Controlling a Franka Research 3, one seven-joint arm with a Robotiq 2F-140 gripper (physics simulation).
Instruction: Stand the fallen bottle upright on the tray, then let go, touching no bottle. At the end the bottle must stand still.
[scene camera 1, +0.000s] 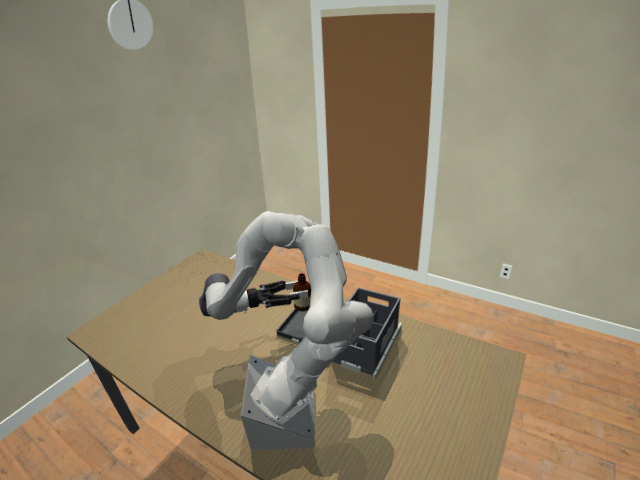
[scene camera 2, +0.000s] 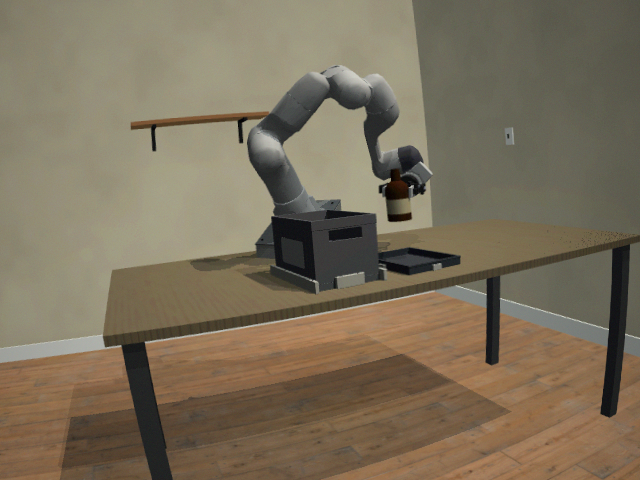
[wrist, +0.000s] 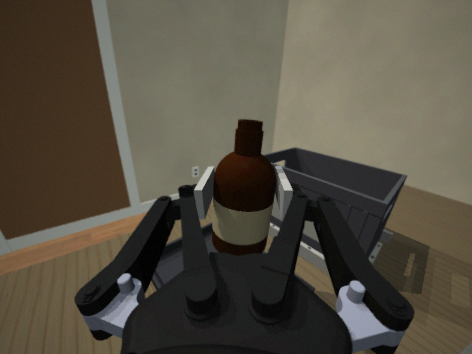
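Observation:
The brown bottle (scene camera 1: 301, 302) (scene camera 2: 398, 207) (wrist: 242, 225) with a cream label is held in the air, neck up and about upright. My gripper (scene camera 1: 297, 290) (scene camera 2: 398, 191) (wrist: 244, 177) points roughly sideways and is shut on the bottle, with one light pad on each side of its upper body. The shallow dark tray (scene camera 1: 286, 334) (scene camera 2: 421, 266) (wrist: 175, 262) lies on the table below the bottle. In the scene camera 2 view a clear gap shows between the bottle's base and the tray. In the wrist view the bottle and the fingers hide part of the tray.
A tall dark crate (scene camera 1: 388, 333) (scene camera 2: 343, 258) (wrist: 345, 172) stands close beside the tray, with light strips (scene camera 2: 350, 280) along its foot. Its top rim is higher than the tray. The arm's base (scene camera 1: 281, 434) stands on the table (scene camera 1: 444, 392) (scene camera 2: 206, 304). In the scene camera 1 view the arm partly hides the crate.

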